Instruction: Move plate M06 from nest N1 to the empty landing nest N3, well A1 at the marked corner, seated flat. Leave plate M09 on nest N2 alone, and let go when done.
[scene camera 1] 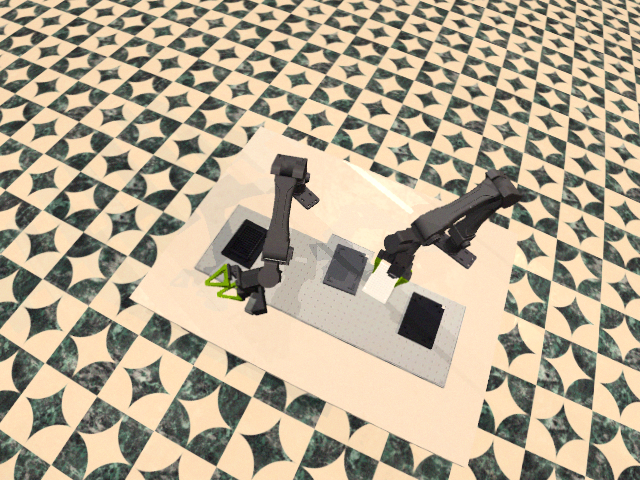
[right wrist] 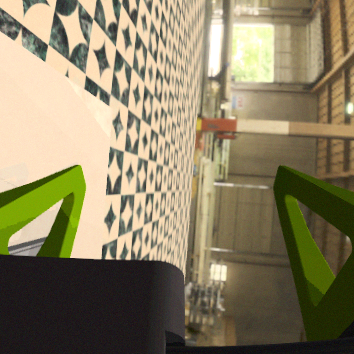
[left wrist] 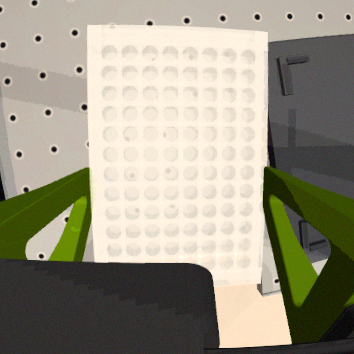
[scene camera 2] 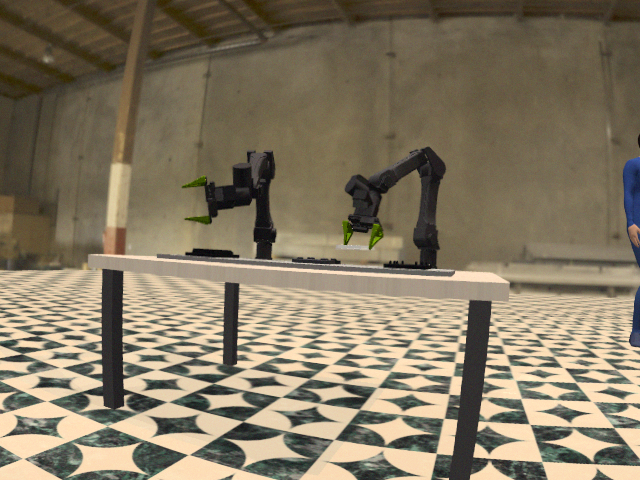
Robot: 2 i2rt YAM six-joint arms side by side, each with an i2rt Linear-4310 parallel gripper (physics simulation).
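My left gripper (scene camera 1: 390,272) (scene camera 2: 359,246) (left wrist: 177,177) is shut on a white well plate (scene camera 1: 378,288) (scene camera 2: 343,248) (left wrist: 170,102), one finger on each long side. The plate hangs roughly level above the board, between the grey nest (scene camera 1: 345,269) (scene camera 2: 315,260) (left wrist: 312,112) and the black nest (scene camera 1: 421,321) (scene camera 2: 402,265) at the right. The grey nest is empty, with raised corner tabs. The black nest holds no plate. A black plate (scene camera 1: 245,242) (scene camera 2: 211,253) sits at the left end of the board. My right gripper (scene camera 1: 212,289) (scene camera 2: 184,202) (right wrist: 179,175) is open and empty. Nest and corner labels are unreadable.
A grey perforated board (scene camera 1: 356,325) (left wrist: 45,92) bears the nests on a pale table (scene camera 1: 248,351) (scene camera 2: 310,279). The right arm (scene camera 1: 281,217) (scene camera 2: 263,206) stands between the black plate and the grey nest. A person in blue (scene camera 2: 631,191) stands at the right edge of scene camera 2.
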